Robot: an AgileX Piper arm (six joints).
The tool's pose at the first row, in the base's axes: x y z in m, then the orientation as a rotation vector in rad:
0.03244 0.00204 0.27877 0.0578 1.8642 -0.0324
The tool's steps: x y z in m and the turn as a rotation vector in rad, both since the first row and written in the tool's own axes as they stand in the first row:
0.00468 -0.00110 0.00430 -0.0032 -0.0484 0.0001
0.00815 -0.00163 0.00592 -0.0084 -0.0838 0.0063
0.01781 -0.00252 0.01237 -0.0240 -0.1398 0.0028
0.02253 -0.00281 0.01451 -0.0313 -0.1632 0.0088
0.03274 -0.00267 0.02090 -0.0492 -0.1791 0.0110
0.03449 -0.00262 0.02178 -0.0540 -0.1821 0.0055
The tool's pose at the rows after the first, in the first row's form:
0.03513 0.00083 0.27304 0.0544 1.8158 -0.0305
0.03565 0.00029 0.26924 0.0557 1.7803 -0.0223
0.03897 -0.00070 0.25812 0.0405 1.7244 -0.0118
0.03963 -0.00099 0.25298 0.0405 1.7008 -0.0017
0.04280 -0.00095 0.24136 0.0300 1.6847 0.0155
0.04313 -0.00090 0.23943 0.0218 1.6819 0.0161

